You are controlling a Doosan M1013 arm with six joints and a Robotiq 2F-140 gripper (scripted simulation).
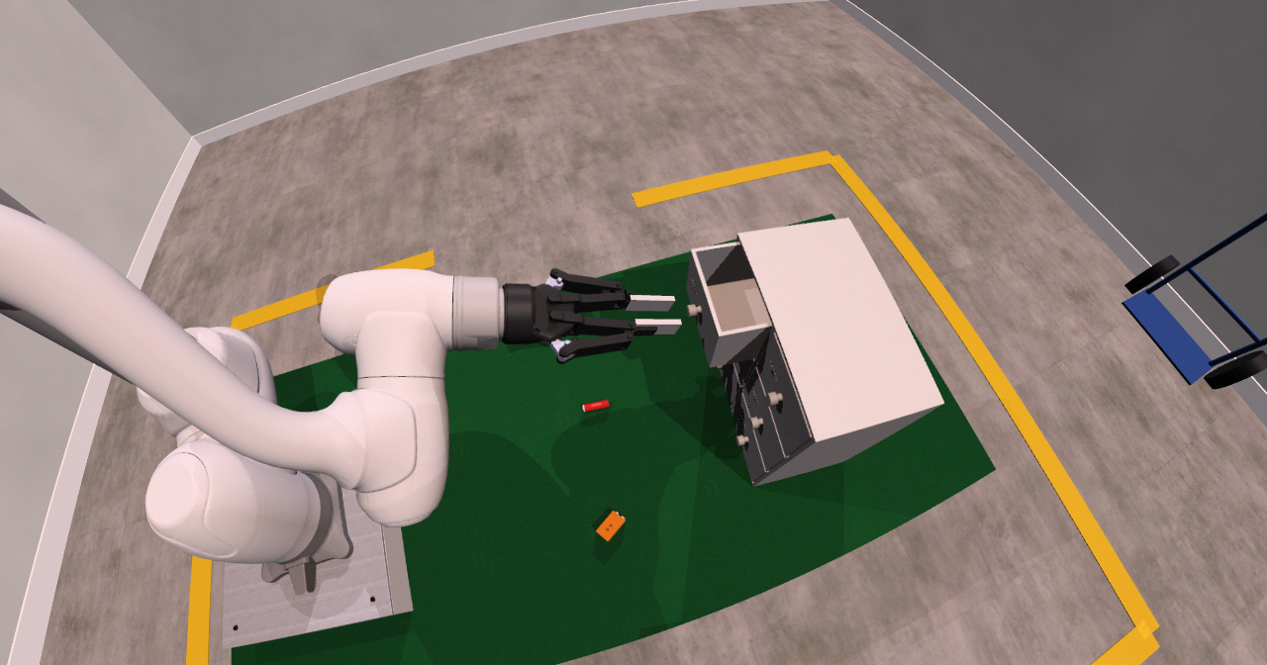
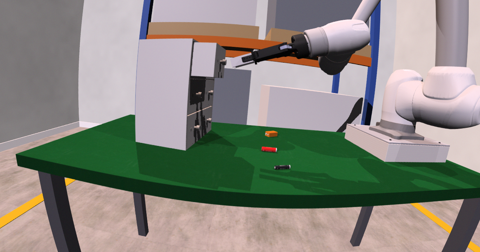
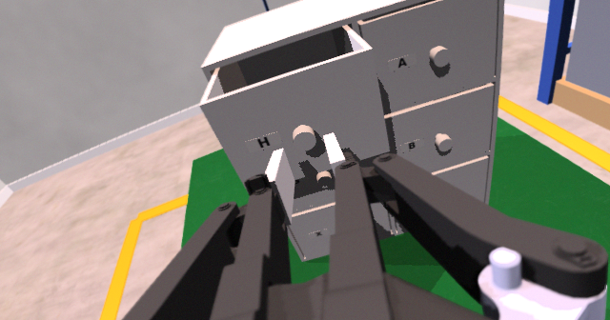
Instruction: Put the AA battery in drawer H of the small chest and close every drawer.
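Right now my hand is 270 mm above the red cylinder, 110 mm past it and 10 mm to the right of it. Round my hand: black AA battery (280 mm below, 150 mm to the left, 120 mm behind); drawer marked H (150 mm ahead, 30 mm to the right, 30 mm below); orange block (270 mm below, 200 mm to the right, 160 mm behind).
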